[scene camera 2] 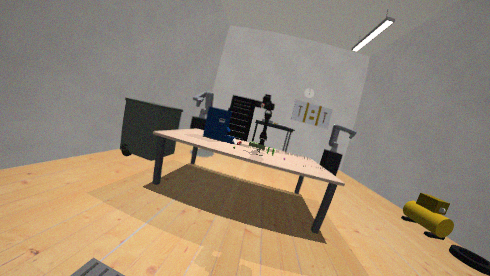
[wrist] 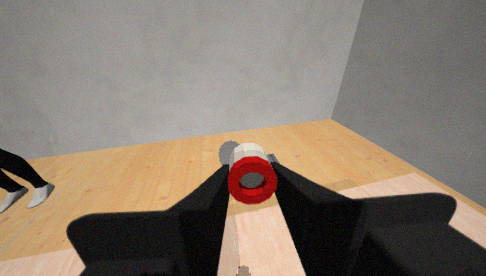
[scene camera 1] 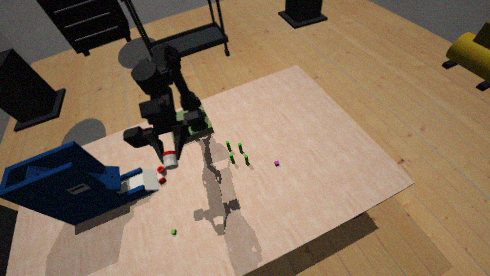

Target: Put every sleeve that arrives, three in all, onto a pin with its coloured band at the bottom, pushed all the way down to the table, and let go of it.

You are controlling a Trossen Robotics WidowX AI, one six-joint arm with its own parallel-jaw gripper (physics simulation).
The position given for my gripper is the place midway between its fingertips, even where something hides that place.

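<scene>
I can see my gripper (scene camera 1: 170, 161), and I see it in the wrist view (wrist: 249, 168) as well.
</scene>
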